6 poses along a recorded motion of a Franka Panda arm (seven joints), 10 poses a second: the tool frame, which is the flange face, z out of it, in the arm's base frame.
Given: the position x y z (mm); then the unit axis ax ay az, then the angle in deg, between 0 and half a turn.
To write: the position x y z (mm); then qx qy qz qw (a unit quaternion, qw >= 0). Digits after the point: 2 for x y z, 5 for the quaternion.
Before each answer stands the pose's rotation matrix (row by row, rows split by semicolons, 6 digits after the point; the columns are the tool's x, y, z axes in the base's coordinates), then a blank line. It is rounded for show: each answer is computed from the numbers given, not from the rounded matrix.
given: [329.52 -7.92 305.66 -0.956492 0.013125 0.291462 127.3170]
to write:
0.863274 -0.251962 -0.437347; 0.211633 -0.605948 0.766837; -0.458223 -0.754548 -0.469775

[329.52 -7.92 305.66 -0.85718 0.01176 0.26120 0.44372]
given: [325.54 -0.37 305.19 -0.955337 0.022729 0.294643 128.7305]
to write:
0.858029 -0.265150 -0.439865; 0.194551 -0.624818 0.756143; -0.475327 -0.734369 -0.484527

[325.54 -0.37 305.19 -0.86130 0.02049 0.26564 0.43263]
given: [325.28 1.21 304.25 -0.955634 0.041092 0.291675 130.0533]
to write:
0.857405 -0.287800 -0.426647; 0.158723 -0.640725 0.751185; -0.489554 -0.711788 -0.503680

[325.28 1.21 304.25 -0.86629 0.03725 0.26440 0.42220]
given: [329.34 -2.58 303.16 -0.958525 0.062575 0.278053 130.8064]
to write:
0.865687 -0.309641 -0.393329; 0.111288 -0.647031 0.754299; -0.488058 -0.696759 -0.525667

[329.34 -2.58 303.16 -0.87155 0.05690 0.25282 0.41623]
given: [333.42 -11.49 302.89 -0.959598 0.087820 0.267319 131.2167]
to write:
0.868661 -0.340883 -0.359481; 0.061284 -0.646115 0.760776; -0.491601 -0.682887 -0.540364

[333.42 -11.49 302.89 -0.87395 0.07998 0.24346 0.41297]
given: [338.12 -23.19 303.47 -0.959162 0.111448 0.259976 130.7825]
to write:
0.867731 -0.373573 -0.327850; 0.020132 -0.632656 0.774172; -0.496626 -0.678373 -0.541454

[338.12 -23.19 303.47 -0.87204 0.10133 0.23636 0.41642]
